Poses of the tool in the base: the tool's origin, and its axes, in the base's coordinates. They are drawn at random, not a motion.
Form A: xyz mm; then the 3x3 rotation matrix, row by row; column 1 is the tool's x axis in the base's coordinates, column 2 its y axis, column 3 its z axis. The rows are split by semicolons.
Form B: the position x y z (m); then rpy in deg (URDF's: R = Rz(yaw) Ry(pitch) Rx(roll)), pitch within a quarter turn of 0, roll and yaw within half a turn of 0. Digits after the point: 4 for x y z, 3 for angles. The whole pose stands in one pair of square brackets.
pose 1, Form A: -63.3, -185.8, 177.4; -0.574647, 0.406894, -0.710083; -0.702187, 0.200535, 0.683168; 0.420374, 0.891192, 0.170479
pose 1, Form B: [-0.0633, -0.1858, 0.1774, 79.171, -24.858, -129.296]
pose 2, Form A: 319.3, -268.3, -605.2; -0.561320, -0.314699, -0.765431; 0.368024, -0.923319, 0.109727; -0.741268, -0.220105, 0.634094
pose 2, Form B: [0.3193, -0.2683, -0.6052, -19.143, 47.840, 146.750]
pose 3, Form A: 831.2, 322.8, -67.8; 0.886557, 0.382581, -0.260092; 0.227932, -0.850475, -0.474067; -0.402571, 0.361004, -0.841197
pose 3, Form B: [0.8312, 0.3228, -0.0678, 156.773, 23.739, 14.418]
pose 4, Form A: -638.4, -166.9, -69.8; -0.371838, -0.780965, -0.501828; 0.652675, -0.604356, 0.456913; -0.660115, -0.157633, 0.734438
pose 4, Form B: [-0.6384, -0.1669, -0.0698, -12.114, 41.309, 119.671]
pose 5, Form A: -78.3, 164.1, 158.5; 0.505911, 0.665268, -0.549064; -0.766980, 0.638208, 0.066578; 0.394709, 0.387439, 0.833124
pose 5, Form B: [-0.0783, 0.1641, 0.1585, 24.940, -23.248, -56.591]
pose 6, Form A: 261.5, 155.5, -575.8; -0.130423, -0.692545, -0.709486; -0.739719, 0.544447, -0.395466; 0.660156, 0.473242, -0.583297
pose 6, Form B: [0.2615, 0.1555, -0.5758, 140.947, -41.312, -99.999]
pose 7, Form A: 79.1, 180.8, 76.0; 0.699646, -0.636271, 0.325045; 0.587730, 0.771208, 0.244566; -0.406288, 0.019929, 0.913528
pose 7, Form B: [0.0791, 0.1808, 0.0760, 1.250, 23.972, 40.032]
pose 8, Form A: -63.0, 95.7, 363.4; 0.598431, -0.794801, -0.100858; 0.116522, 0.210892, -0.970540; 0.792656, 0.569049, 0.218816
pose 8, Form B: [-0.0630, 0.0957, 0.3634, 68.967, -52.434, 11.018]
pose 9, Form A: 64.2, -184.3, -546.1; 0.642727, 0.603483, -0.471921; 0.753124, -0.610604, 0.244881; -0.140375, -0.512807, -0.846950
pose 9, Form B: [0.0642, -0.1843, -0.5461, -148.806, 8.070, 49.522]
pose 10, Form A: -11.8, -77.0, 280.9; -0.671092, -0.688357, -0.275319; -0.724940, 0.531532, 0.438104; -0.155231, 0.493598, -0.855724
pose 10, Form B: [-0.0118, -0.0770, 0.2809, 150.023, 8.930, -132.791]
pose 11, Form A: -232.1, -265.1, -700.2; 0.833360, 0.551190, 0.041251; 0.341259, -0.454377, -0.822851; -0.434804, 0.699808, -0.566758
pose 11, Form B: [-0.2321, -0.2651, -0.7002, 129.003, 25.773, 22.269]
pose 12, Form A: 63.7, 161.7, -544.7; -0.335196, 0.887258, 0.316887; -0.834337, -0.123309, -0.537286; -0.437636, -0.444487, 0.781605
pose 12, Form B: [0.0637, 0.1617, -0.5447, -29.626, 25.953, -111.888]
